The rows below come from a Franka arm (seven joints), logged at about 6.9 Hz.
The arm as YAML. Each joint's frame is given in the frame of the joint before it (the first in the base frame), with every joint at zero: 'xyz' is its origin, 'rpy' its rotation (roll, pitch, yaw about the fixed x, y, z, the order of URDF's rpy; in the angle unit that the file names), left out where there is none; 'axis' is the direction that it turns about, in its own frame. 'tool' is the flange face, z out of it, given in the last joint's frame.
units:
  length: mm
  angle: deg
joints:
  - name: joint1
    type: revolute
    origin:
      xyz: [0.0, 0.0, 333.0]
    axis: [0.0, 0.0, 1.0]
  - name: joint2
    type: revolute
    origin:
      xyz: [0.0, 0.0, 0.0]
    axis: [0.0, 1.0, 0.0]
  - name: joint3
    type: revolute
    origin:
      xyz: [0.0, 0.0, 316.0]
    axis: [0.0, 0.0, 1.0]
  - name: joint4
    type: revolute
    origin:
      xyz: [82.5, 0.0, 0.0]
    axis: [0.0, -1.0, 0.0]
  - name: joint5
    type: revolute
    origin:
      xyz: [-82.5, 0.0, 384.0]
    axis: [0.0, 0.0, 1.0]
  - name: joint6
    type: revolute
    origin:
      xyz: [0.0, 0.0, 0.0]
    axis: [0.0, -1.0, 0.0]
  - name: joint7
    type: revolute
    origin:
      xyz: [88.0, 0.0, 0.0]
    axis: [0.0, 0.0, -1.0]
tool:
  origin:
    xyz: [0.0, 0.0, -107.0]
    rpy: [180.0, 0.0, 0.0]
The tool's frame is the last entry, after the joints.
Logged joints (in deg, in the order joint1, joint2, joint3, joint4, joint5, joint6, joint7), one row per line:
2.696 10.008 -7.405 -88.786 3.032 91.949 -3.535
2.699 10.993 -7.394 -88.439 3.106 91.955 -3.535
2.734 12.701 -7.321 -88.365 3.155 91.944 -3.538
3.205 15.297 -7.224 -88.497 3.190 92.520 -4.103
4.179 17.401 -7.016 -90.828 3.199 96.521 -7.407
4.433 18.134 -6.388 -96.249 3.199 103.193 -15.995
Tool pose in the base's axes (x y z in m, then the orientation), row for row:
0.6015 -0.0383 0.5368 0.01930 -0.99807 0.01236 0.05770
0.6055 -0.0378 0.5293 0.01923 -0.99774 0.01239 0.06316
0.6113 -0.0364 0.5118 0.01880 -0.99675 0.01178 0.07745
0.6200 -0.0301 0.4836 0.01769 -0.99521 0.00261 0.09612
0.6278 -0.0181 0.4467 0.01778 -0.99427 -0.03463 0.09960
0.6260 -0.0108 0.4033 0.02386 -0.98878 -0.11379 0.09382
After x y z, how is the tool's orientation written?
As a quaternion, w x y z.
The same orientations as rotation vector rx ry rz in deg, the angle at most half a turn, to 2 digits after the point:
-177.48 2.20 10.26
-177.43 2.20 11.23
-177.30 2.10 13.78
-177.15 0.46 17.11
-176.97 -6.16 17.73
-175.33 -20.18 16.64

